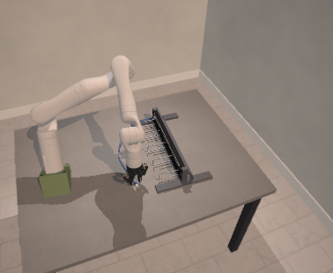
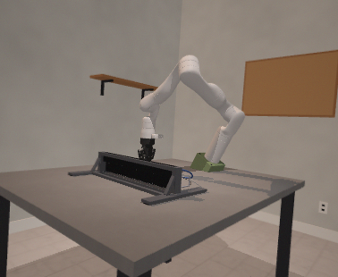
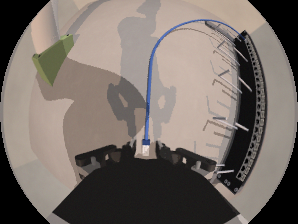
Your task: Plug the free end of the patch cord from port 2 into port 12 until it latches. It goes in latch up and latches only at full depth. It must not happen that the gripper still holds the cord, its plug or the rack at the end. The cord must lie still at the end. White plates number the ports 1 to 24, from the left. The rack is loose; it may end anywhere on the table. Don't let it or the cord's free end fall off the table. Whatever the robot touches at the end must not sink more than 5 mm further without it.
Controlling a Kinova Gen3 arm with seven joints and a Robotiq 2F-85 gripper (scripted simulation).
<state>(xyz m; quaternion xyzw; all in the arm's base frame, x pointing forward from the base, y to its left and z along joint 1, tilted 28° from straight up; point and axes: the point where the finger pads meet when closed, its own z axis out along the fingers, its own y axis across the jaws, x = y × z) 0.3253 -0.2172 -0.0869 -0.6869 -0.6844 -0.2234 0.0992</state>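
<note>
My gripper is now 30 mm above the white plug and 10 mm to the left of it.
</note>
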